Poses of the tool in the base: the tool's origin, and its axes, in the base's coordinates. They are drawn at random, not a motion.
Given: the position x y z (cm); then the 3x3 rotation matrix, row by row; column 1 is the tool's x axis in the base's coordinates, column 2 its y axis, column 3 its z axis. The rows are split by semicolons.
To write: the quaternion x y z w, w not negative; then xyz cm. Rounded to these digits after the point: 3 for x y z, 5 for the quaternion.
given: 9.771, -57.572, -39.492; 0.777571, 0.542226, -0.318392; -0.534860, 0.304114, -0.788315; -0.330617, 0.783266, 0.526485
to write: 0.48656, 0.00378, -0.33347, 0.80749, 9.771, -57.572, -39.492
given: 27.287, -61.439, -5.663; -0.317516, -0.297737, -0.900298; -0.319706, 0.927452, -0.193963; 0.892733, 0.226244, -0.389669
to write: 0.19020, -0.81158, -0.00994, 0.55233, 27.287, -61.439, -5.663
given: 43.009, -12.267, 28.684; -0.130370, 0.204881, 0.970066; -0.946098, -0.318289, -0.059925; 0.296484, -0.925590, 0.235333
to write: -0.48800, 0.37972, -0.64884, 0.44347, 43.009, -12.267, 28.684
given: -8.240, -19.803, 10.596; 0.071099, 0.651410, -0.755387; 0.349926, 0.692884, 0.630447; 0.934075, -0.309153, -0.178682
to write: -0.37313, -0.67091, -0.11972, 0.62954, -8.240, -19.803, 10.596
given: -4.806, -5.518, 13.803; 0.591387, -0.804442, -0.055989; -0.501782, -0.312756, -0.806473; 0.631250, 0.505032, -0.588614
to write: 0.78942, -0.41366, 0.18218, 0.41534, -4.806, -5.518, 13.803
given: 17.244, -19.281, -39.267; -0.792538, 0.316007, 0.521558; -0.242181, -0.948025, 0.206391; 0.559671, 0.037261, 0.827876
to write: -0.28619, -0.06449, -0.94452, 0.14774, 17.244, -19.281, -39.267
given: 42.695, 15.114, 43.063; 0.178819, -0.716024, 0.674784; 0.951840, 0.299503, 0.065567; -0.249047, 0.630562, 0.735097
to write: 0.18988, 0.31048, 0.56053, 0.74388, 42.695, 15.114, 43.063
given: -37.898, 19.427, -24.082; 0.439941, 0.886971, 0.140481; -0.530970, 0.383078, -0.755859; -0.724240, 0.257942, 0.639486
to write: 0.32302, 0.27552, -0.45179, 0.78462, -37.898, 19.427, -24.082
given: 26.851, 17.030, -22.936; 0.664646, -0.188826, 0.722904; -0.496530, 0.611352, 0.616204; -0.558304, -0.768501, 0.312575
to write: -0.43033, 0.39816, -0.09563, 0.80445, 26.851, 17.030, -22.936
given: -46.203, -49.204, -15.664; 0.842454, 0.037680, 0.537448; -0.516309, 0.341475, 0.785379; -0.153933, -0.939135, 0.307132
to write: -0.54632, 0.21903, -0.17550, 0.78915, -46.203, -49.204, -15.664
